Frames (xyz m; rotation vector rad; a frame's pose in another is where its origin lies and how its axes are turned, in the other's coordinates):
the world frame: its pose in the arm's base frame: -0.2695 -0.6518 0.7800 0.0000 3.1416 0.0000
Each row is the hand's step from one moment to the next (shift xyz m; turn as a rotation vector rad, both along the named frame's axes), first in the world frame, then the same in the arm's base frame.
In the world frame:
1: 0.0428 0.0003 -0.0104 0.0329 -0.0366 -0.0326
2: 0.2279 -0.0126 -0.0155 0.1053 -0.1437 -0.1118
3: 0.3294 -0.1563 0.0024 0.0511 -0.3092 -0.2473
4: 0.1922 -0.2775 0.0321 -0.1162 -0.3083 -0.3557
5: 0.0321 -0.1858 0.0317 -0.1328 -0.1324 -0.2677
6: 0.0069 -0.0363 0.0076 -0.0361 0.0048 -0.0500
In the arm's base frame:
1: -0.0428 0.0003 0.0104 -0.0329 -0.0366 0.0326
2: -0.2279 -0.0126 0.0155 -0.1053 -0.1437 0.1118
3: -0.3294 -0.1563 -0.0024 -0.0511 -0.3092 0.2473
4: -0.1922 -0.2775 -0.0321 0.1162 -0.3083 0.3557
5: -0.0321 -0.1858 -0.0317 0.1328 -0.1324 0.2677
6: -0.0069 -0.0363 -0.0076 0.0361 0.0048 0.0500

